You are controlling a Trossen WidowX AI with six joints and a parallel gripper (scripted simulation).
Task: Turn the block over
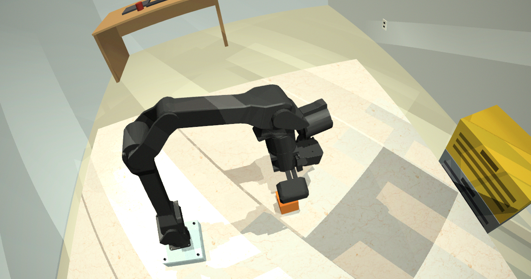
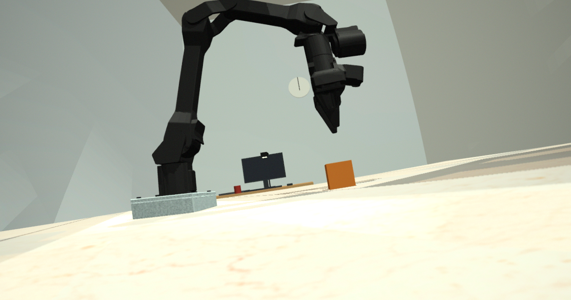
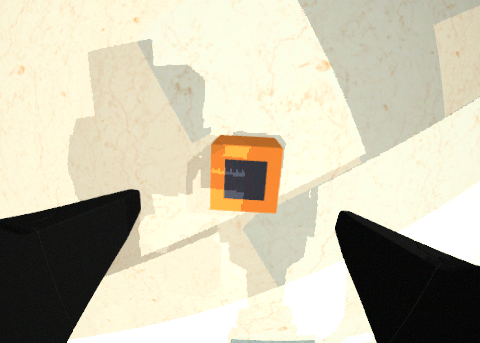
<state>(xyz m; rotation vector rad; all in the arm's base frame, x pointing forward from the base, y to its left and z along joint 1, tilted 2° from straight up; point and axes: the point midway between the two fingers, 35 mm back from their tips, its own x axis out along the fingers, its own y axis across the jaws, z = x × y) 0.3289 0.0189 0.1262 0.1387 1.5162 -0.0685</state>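
Right now my gripper tip is 1 cm past the orange block and 8 cm above it.
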